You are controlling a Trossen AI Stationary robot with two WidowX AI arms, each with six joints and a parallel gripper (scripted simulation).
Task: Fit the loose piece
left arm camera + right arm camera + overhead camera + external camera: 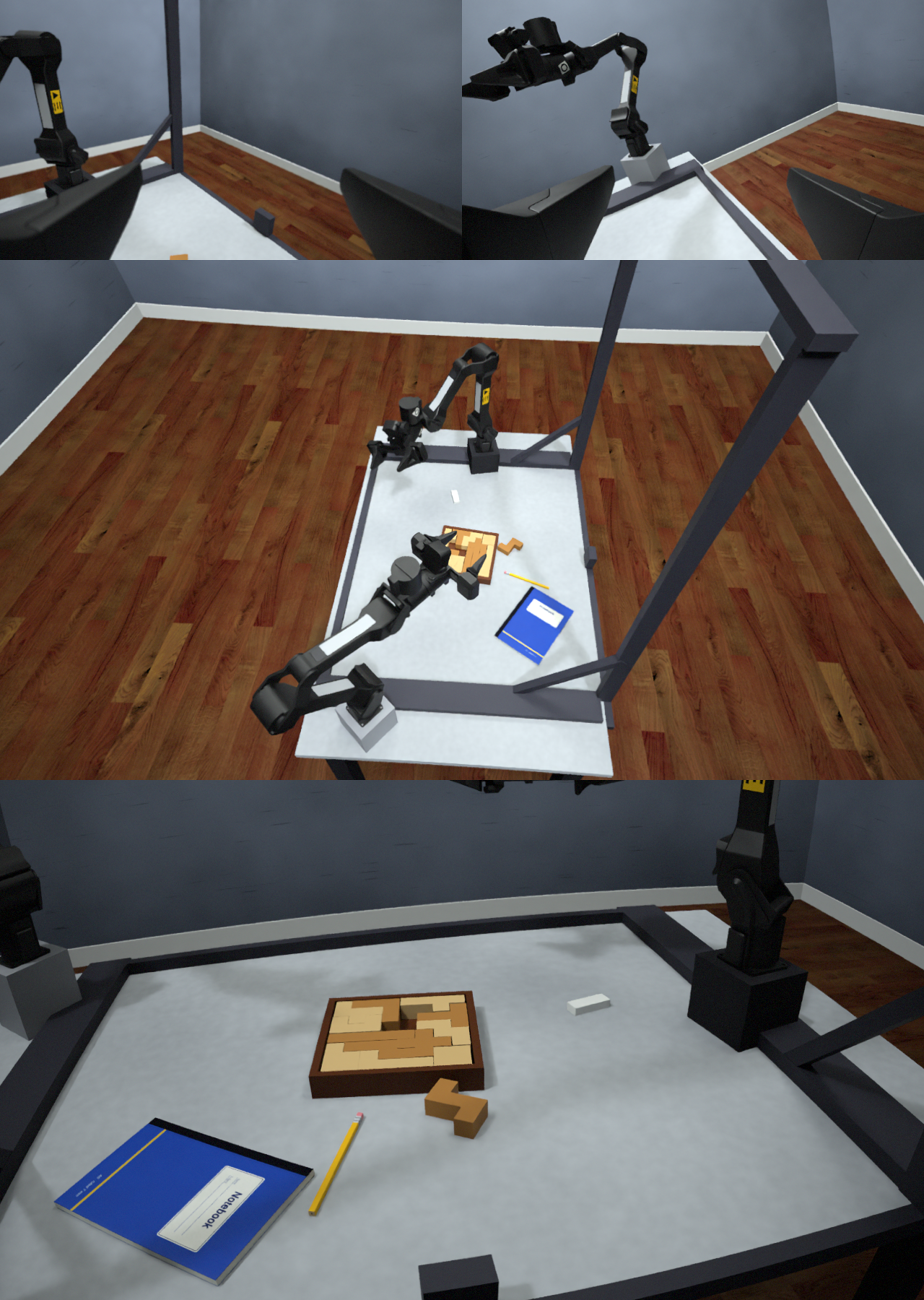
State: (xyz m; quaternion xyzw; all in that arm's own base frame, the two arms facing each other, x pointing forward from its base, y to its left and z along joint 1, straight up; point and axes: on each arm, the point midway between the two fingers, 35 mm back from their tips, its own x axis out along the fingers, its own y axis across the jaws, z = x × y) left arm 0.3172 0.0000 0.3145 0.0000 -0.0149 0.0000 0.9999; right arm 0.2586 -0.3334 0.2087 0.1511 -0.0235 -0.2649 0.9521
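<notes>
Right now the wooden puzzle board is 250 mm behind my right hand, 40 mm to the left of it and 290 mm below it. Round my right hand: yellow pencil 460 mm behind, 70 mm to the left, 290 mm below; then white eraser 140 mm behind, 190 mm to the right, 290 mm below.
</notes>
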